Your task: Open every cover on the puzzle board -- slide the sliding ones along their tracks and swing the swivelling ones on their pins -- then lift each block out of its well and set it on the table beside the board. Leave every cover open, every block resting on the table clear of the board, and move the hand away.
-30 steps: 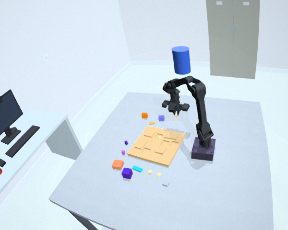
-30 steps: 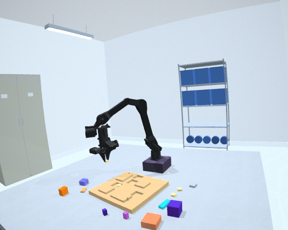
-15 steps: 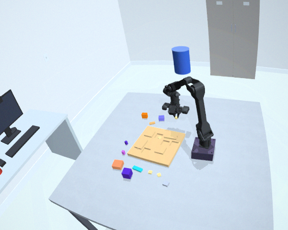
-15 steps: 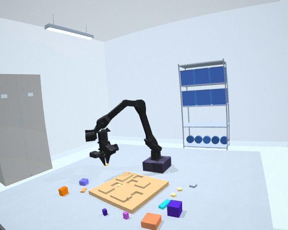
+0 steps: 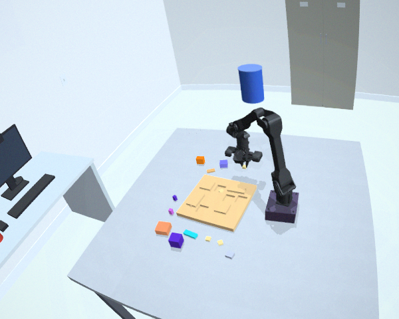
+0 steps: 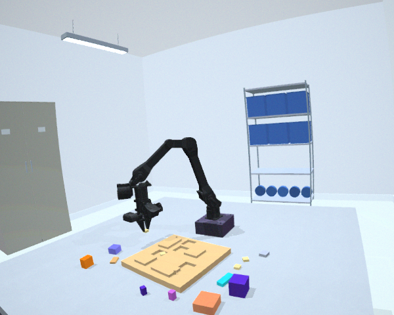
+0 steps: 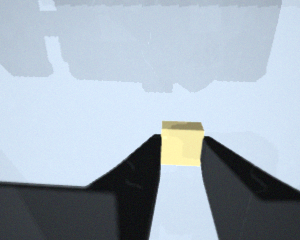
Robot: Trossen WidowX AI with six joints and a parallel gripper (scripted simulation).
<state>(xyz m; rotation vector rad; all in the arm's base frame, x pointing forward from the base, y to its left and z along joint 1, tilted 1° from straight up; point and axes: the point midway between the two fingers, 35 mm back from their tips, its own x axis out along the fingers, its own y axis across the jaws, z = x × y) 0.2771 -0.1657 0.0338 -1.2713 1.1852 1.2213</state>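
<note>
The puzzle board is 220 mm to the left of my gripper tip, 50 mm ahead of it and 40 mm below it. From my gripper tip the other things lie so: purple block (300 mm to the left, 250 mm ahead, 40 mm below); then lilac block (150 mm ahead, 40 mm to the right, 40 mm below); then orange block (290 mm ahead, 40 mm below, 10 mm to the right).
</note>
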